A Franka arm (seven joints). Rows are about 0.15 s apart.
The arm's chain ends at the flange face. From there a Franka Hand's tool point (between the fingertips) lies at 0.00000 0.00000 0.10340 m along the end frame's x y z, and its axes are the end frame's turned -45 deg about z.
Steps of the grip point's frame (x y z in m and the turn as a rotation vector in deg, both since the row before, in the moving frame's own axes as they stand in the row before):
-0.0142 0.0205 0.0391 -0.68 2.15 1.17
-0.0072 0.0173 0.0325 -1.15 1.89 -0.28
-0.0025 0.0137 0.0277 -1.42 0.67 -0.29
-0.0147 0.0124 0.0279 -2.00 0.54 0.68
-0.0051 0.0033 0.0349 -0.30 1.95 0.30
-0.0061 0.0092 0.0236 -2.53 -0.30 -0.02
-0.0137 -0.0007 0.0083 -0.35 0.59 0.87
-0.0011 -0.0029 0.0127 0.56 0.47 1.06
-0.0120 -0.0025 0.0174 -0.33 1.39 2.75
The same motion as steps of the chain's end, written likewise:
0.0008 0.0264 0.0392 1.04 2.00 1.17
0.0033 0.0183 0.0326 0.52 2.15 -0.28
0.0053 0.0105 0.0277 -0.53 1.48 -0.29
-0.0049 0.0173 0.0280 -1.03 1.80 0.68
-0.0041 0.0080 0.0350 1.17 1.59 0.30
-0.0007 0.0072 0.0237 -2.00 1.58 -0.02
-0.0114 0.0095 0.0083 0.17 0.66 0.87
-0.0027 0.0000 0.0127 0.73 -0.06 1.06
-0.0125 0.0080 0.0174 0.75 1.22 2.75

